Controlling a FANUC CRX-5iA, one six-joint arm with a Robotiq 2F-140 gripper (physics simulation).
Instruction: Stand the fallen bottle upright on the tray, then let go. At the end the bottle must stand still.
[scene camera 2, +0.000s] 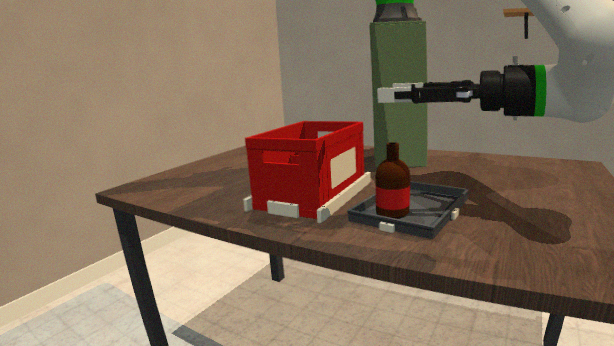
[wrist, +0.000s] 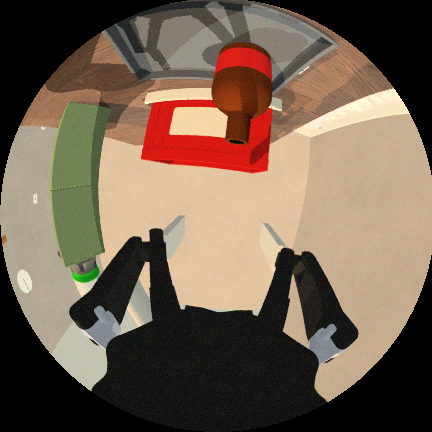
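Where they show: gripper, fingertip midpoint: (scene camera 2: 386, 92) (wrist: 222, 229); arm's base, link origin: (scene camera 2: 395, 23) (wrist: 78, 250).
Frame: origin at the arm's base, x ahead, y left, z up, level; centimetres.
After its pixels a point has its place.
A brown bottle (scene camera 2: 392, 182) @(x 49.0, y 17.6, z -37.9 cm) (wrist: 242, 87) @(x 45.1, y 19.6, z -36.0 cm) with a red label stands upright on the dark grey tray (scene camera 2: 436, 231) @(x 51.7, y 28.0, z -45.7 cm) (wrist: 137, 67) @(x 28.2, y 13.8, z -45.4 cm), near the tray's left side in the scene view. Its neck points up and its base is down on the tray floor. My gripper (scene camera 2: 394, 93) @(x 45.5, y 15.1, z -20.1 cm) (wrist: 222, 229) @(x 45.5, y 15.1, z -20.1 cm) is open, with nothing between its light finger pads. It is held level, well above the bottle's neck and apart from it.
A red crate (scene camera 2: 285, 180) @(x 55.2, y -5.2, z -38.4 cm) (wrist: 160, 127) @(x 31.0, y 0.5, z -36.4 cm) stands left of the tray on the wooden table (scene camera 2: 200, 200) @(x 58.5, y -33.3, z -46.5 cm), with pale strips along its base. A tall green pillar (scene camera 2: 400, 100) (wrist: 75, 165) @(x 6.3, y 3.3, z -28.1 cm) stands behind the bottle, with another robot part on top.
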